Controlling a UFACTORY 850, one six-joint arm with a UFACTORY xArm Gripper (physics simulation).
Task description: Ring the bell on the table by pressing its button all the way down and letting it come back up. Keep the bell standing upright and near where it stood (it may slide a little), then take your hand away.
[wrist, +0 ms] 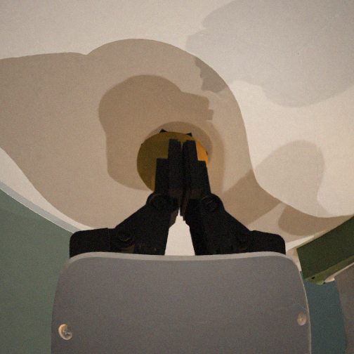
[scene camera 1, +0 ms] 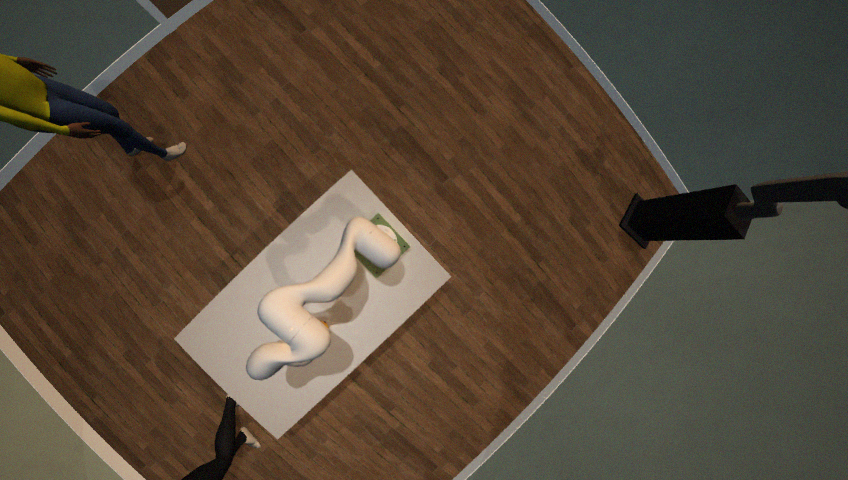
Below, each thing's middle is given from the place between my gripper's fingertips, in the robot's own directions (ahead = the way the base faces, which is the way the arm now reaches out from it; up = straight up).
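Labels:
From the bell [wrist: 156,146], you'd find my hand 6 cm to the right of it, 2 cm past it and 4 cm above it.

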